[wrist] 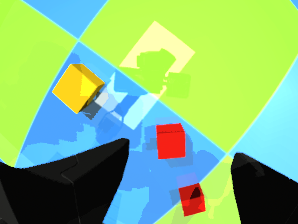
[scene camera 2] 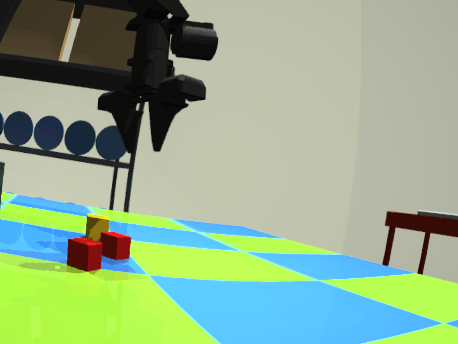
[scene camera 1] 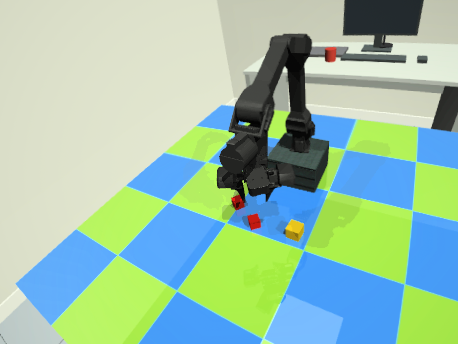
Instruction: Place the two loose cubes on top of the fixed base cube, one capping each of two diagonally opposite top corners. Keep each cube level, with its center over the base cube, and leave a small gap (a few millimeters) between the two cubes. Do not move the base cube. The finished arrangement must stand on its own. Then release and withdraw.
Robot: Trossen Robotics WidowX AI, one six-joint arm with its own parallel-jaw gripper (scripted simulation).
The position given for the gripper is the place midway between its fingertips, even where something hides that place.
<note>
The gripper (scene camera 2: pixel 143 152) is open, holding nothing. Also in view: a yellow base cube (wrist: pixel 77 87), a red cube (scene camera 2: pixel 84 254) and a red cube (scene camera 2: pixel 115 245).
The gripper shows as well in the wrist view (wrist: pixel 182 155) and in scene camera 1 (scene camera 1: pixel 255 201).
</note>
